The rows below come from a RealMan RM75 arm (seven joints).
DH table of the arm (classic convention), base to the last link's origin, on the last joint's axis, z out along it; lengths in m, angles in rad. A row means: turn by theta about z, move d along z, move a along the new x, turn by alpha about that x. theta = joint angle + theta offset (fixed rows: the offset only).
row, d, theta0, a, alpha
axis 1, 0.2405, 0, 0, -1.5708
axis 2, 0, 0, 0, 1.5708
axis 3, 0.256, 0, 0, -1.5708
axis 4, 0, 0, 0, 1.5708
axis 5, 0.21, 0, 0, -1.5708
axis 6, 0, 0, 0, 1.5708
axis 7, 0.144, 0, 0, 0
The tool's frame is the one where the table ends.
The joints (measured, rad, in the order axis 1, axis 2, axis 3, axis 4, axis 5, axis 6, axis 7), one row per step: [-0.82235, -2.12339, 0.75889, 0.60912, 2.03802, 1.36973, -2.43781]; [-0.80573, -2.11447, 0.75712, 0.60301, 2.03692, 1.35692, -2.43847]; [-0.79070, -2.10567, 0.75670, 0.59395, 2.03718, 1.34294, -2.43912]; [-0.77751, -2.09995, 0.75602, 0.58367, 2.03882, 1.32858, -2.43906]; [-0.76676, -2.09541, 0.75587, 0.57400, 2.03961, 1.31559, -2.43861]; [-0.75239, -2.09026, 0.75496, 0.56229, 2.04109, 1.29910, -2.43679]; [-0.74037, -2.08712, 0.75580, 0.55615, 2.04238, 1.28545, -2.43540]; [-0.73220, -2.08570, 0.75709, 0.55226, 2.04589, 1.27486, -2.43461]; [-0.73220, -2.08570, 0.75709, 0.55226, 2.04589, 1.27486, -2.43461]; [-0.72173, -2.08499, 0.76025, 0.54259, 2.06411, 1.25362, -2.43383]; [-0.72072, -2.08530, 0.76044, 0.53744, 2.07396, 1.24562, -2.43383]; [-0.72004, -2.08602, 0.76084, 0.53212, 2.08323, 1.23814, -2.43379]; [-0.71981, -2.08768, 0.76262, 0.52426, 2.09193, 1.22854, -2.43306]
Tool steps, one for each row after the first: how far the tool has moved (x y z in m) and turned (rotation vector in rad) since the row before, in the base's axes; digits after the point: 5 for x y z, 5 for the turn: [-0.00966, 0.00008, 0.00295, 0.01346, 0.00671, 0.02763]; [-0.00955, -0.00029, 0.00216, 0.01070, 0.00860, 0.02748]; [-0.00858, -0.00092, 0.00066, 0.00768, 0.00776, 0.02591]; [-0.00714, -0.00093, 0.00027, 0.00625, 0.00639, 0.02191]; [-0.00928, -0.00155, 0.00029, 0.00845, 0.00847, 0.02739]; [-0.00712, -0.00131, 0.00027, 0.00767, 0.00839, 0.01995]; [-0.00504, -0.00111, -0.00026, 0.00424, 0.00863, 0.01349]; [0.00000, 0.00000, 0.00000, 0.00000, 0.00000, 0.00000]; [-0.00874, -0.00247, -0.00248, -0.00011, 0.02525, 0.02138]; [-0.00253, -0.00076, -0.00150, -0.00239, 0.01058, 0.00633]; [-0.00222, -0.00084, -0.00170, -0.00307, 0.00963, 0.00569]; [-0.00216, -0.00114, -0.00266, -0.00439, 0.00970, 0.00623]
